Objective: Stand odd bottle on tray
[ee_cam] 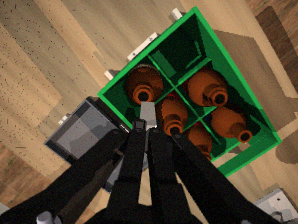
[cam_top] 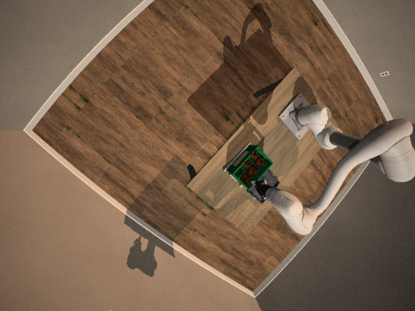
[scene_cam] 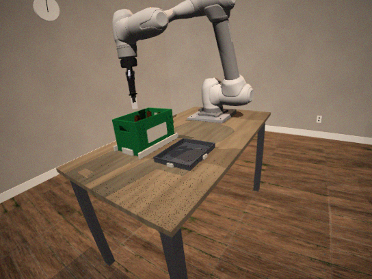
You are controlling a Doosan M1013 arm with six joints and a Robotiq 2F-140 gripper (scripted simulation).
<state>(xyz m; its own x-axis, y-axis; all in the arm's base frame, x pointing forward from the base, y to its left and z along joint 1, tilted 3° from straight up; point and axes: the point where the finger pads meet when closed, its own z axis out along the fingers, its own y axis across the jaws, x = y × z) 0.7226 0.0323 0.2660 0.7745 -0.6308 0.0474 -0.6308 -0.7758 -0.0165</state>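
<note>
The green crate lies 17 cm below my hand, 8 cm behind it and 5 cm to the right of it. Also, from my hand: dark grey tray 25 cm below, 23 cm to the left, 9 cm behind.
</note>
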